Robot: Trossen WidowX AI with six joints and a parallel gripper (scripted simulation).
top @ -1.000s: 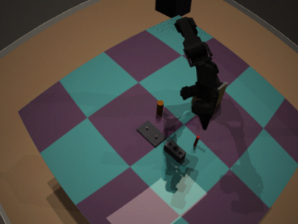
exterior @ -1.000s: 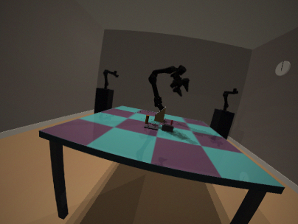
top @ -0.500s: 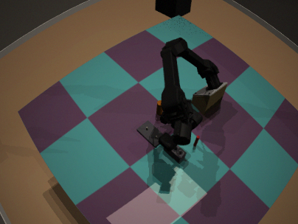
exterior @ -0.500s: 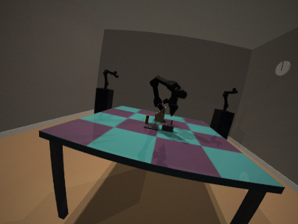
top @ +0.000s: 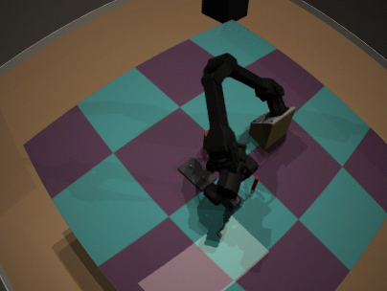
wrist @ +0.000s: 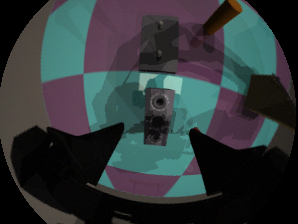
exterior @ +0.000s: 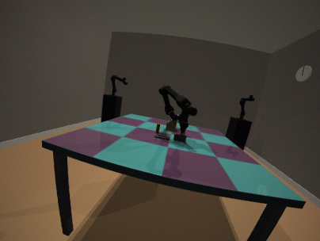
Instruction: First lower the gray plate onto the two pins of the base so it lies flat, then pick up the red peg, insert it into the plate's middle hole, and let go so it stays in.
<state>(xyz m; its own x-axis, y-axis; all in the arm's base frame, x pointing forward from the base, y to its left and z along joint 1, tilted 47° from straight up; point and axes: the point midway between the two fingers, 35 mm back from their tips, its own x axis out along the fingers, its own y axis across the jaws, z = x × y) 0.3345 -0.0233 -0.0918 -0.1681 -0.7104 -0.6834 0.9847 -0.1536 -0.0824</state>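
Now: the gray plate 30 mm below my gripper tip. Round my gripper tip: red peg (100 mm behind, 40 mm to the left, 30 mm below); then orange peg-like object (190 mm to the right, 110 mm behind, 30 mm below); then base (140 mm to the right, 60 mm below).
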